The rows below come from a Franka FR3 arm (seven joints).
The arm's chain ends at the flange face. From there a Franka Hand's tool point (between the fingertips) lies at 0.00 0.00 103.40 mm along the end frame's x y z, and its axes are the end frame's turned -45 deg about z.
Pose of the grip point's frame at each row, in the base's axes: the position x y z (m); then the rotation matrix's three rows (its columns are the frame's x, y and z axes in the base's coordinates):
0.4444, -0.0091, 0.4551; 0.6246, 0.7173, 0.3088; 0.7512, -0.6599, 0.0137; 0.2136, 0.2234, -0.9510
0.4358, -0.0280, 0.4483; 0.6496, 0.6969, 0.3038; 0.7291, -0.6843, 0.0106; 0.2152, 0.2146, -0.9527
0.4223, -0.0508, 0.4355; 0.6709, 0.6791, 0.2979; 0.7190, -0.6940, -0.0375; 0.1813, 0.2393, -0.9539
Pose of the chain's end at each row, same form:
0.4125, -0.0105, 0.5534; 0.9489, 0.0655, 0.3088; 0.0646, -0.9978, 0.0137; 0.3090, 0.0069, -0.9510
0.4044, -0.0291, 0.5468; 0.9521, 0.0334, 0.3038; 0.0317, -0.9994, 0.0106; 0.3039, -0.0004, -0.9527
0.3915, -0.0469, 0.5341; 0.9546, 0.0058, 0.2979; 0.0177, -0.9991, -0.0375; 0.2974, 0.0410, -0.9539

